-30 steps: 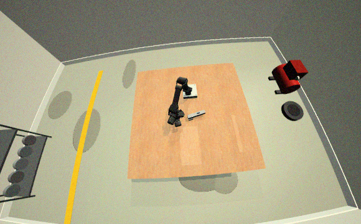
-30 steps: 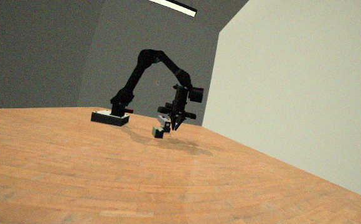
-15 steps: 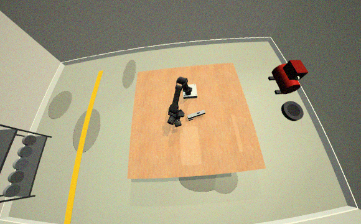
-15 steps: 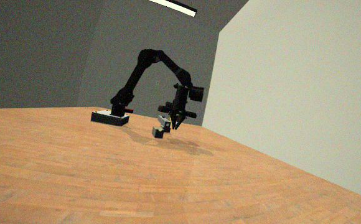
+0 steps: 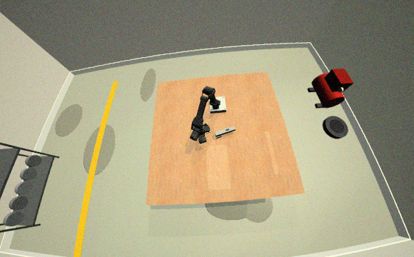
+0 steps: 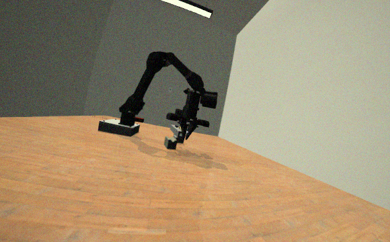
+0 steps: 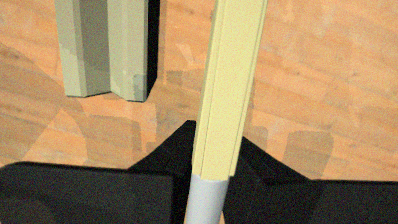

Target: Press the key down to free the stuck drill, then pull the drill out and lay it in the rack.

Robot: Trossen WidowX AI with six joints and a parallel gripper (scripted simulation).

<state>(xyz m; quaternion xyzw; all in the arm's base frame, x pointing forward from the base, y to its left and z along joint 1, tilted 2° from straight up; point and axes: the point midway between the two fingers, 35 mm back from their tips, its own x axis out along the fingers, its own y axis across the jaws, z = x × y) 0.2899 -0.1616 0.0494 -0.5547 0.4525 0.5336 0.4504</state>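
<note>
The drill lies 40 mm to the left of my gripper tip, 40 mm above it and 10 mm behind it. Also, from my gripper tip: rack (60 mm behind, 30 mm to the left, 30 mm below); grey housing block (210 mm to the left, 10 mm behind).
</note>
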